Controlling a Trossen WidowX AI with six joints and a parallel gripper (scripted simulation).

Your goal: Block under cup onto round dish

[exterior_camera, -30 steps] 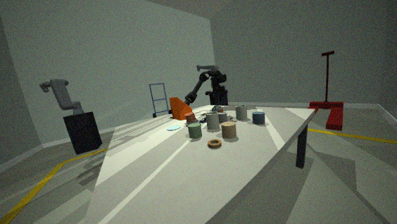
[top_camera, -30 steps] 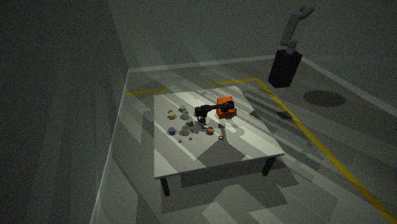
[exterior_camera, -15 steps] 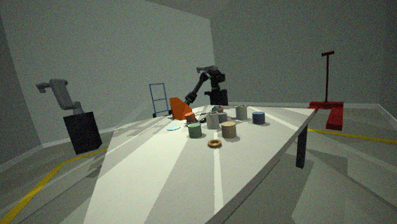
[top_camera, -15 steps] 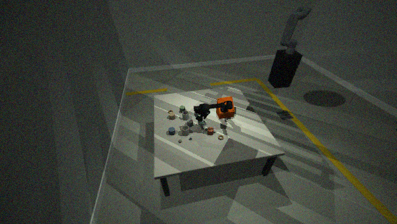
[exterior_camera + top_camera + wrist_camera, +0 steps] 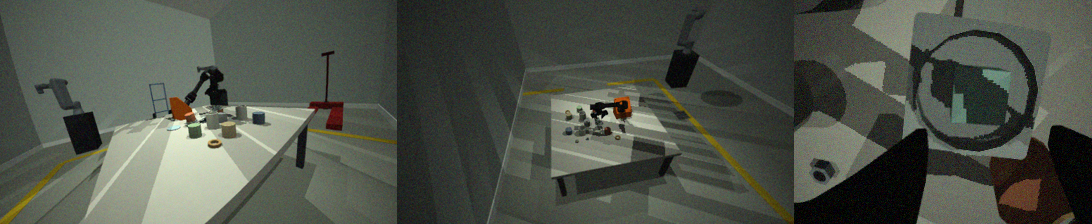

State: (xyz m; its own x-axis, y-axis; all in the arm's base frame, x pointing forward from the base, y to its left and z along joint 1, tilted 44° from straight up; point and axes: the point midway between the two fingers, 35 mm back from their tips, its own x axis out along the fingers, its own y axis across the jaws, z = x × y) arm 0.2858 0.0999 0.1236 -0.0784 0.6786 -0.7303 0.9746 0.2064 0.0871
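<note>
My gripper tip is now 50 mm above the grey-teal block. Round my gripper tip: pale-blue round dish 380 mm to the right, 130 mm below, 50 mm behind; then balance 130 mm to the right, 90 mm below, 10 mm ahead; then red-brown cup 120 mm to the left, 100 mm below, 80 mm behind.
</note>
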